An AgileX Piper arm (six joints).
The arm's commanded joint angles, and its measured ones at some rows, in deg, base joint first. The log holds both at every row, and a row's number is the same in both.
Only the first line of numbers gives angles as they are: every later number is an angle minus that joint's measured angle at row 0.
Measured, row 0:
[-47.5 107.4 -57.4 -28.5 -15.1 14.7]
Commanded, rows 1 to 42:
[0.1 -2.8 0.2 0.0 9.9 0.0]
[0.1 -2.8 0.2 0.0 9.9 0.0]
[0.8 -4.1 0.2 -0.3 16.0 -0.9]
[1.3 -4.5 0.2 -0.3 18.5 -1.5]
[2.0 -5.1 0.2 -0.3 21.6 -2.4]
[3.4 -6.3 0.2 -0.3 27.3 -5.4]
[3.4 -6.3 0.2 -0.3 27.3 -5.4]
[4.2 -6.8 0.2 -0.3 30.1 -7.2]
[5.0 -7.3 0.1 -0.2 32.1 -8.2]
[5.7 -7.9 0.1 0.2 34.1 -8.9]
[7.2 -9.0 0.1 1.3 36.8 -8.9]
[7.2 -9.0 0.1 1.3 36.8 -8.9]
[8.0 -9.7 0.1 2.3 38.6 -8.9]
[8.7 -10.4 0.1 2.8 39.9 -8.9]
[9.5 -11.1 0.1 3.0 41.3 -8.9]
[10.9 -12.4 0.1 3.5 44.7 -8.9]
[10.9 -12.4 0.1 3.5 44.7 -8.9]
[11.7 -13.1 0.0 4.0 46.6 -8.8]
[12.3 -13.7 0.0 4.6 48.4 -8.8]
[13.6 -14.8 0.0 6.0 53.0 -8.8]
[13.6 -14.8 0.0 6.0 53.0 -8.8]
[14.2 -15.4 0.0 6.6 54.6 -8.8]
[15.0 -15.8 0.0 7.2 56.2 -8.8]
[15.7 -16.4 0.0 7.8 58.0 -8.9]
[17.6 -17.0 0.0 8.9 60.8 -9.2]
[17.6 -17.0 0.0 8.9 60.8 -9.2]
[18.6 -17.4 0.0 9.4 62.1 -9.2]
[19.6 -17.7 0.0 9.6 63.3 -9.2]
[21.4 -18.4 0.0 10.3 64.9 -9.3]
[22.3 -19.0 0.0 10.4 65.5 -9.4]
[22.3 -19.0 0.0 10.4 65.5 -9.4]
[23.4 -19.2 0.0 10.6 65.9 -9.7]
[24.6 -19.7 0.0 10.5 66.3 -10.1]
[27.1 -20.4 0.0 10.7 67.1 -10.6]
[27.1 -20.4 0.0 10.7 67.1 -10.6]
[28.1 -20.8 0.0 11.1 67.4 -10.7]
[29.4 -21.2 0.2 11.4 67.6 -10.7]
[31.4 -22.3 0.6 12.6 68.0 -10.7]
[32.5 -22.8 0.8 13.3 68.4 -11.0]
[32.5 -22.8 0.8 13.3 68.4 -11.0]
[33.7 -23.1 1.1 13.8 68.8 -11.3]
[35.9 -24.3 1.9 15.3 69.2 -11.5]
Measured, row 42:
[33.3 -22.6 0.7 13.5 67.9 -10.6]
